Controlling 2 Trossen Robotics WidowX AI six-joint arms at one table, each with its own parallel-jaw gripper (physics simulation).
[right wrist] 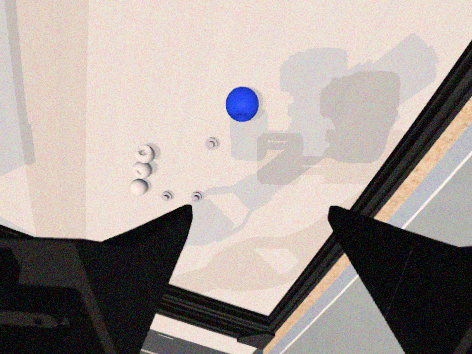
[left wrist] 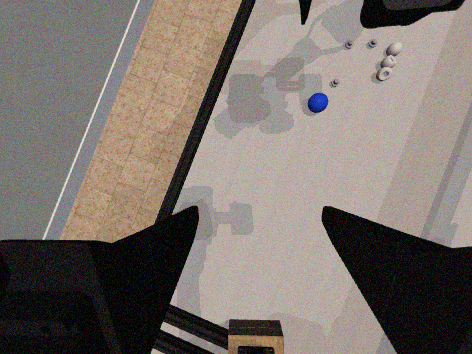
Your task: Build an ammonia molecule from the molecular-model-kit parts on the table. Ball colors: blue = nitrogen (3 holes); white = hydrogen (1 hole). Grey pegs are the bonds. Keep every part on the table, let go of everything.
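Observation:
The blue nitrogen ball lies on the table, apart from the other parts. Three white hydrogen balls lie close together in a short row; holes show in two of them. Three small grey pegs stand apart from one another: one peg nearest the blue ball, a second peg and a third peg farther from it. My left gripper is open and empty above the table. My right gripper is open and empty above the table, with the pegs beyond its left finger.
A black rail runs along the table's edge. A small wooden block-like piece shows at the bottom of the left wrist view. Black parts of the other arm show at the top right there. Arm shadows fall across the table.

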